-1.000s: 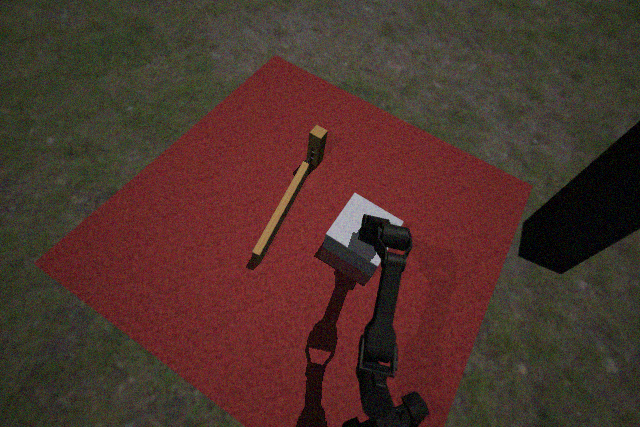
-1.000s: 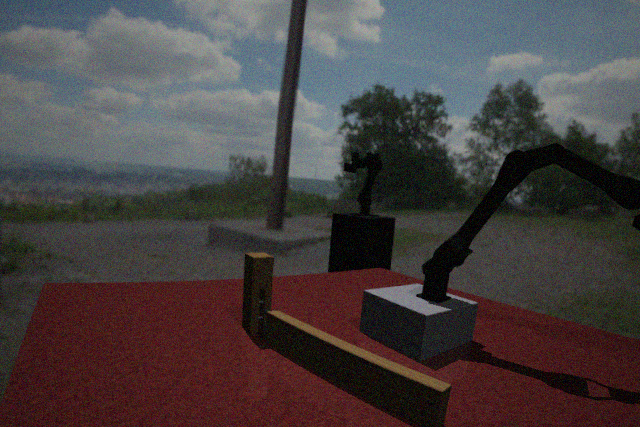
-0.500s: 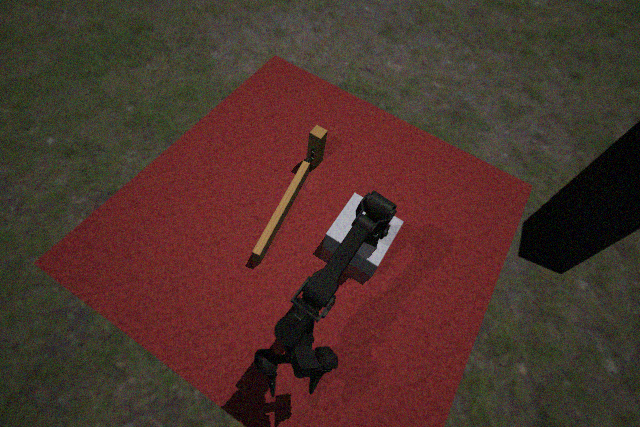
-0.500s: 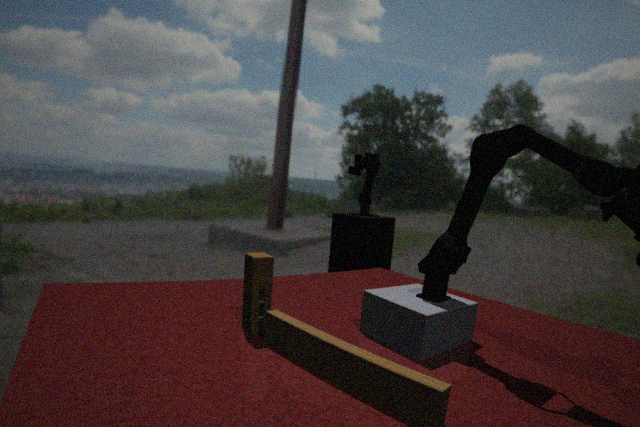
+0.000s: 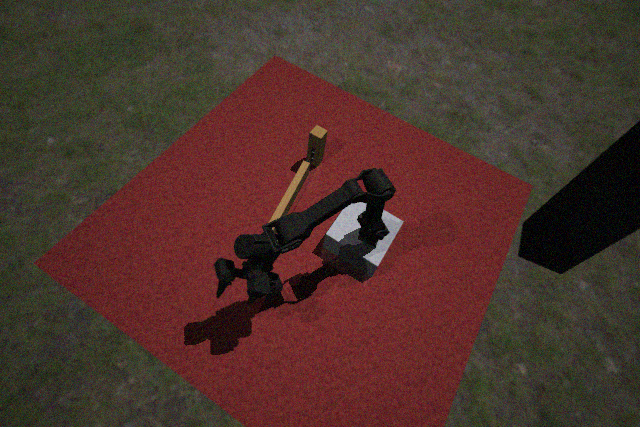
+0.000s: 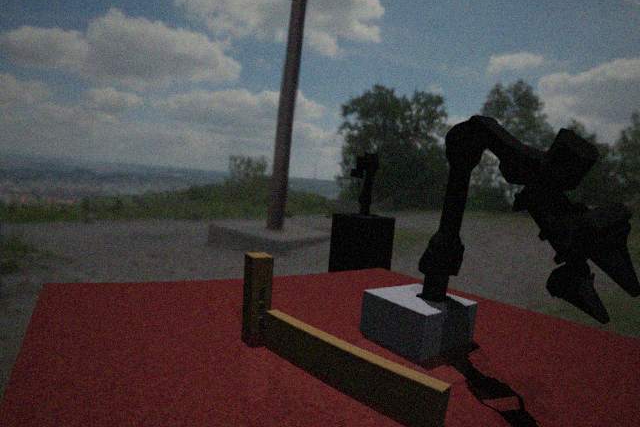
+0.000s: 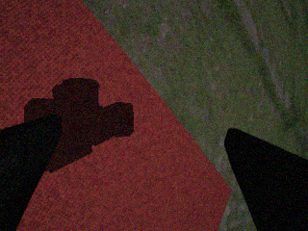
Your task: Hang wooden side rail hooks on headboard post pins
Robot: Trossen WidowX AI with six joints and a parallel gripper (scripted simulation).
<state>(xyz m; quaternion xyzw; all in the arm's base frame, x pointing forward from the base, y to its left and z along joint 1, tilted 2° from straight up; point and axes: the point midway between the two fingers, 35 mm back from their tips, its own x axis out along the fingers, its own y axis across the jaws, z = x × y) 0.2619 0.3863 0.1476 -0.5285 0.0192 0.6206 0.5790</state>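
The wooden headboard post is 50 mm ahead of my gripper tip, 680 mm to the right of it and 140 mm below it.
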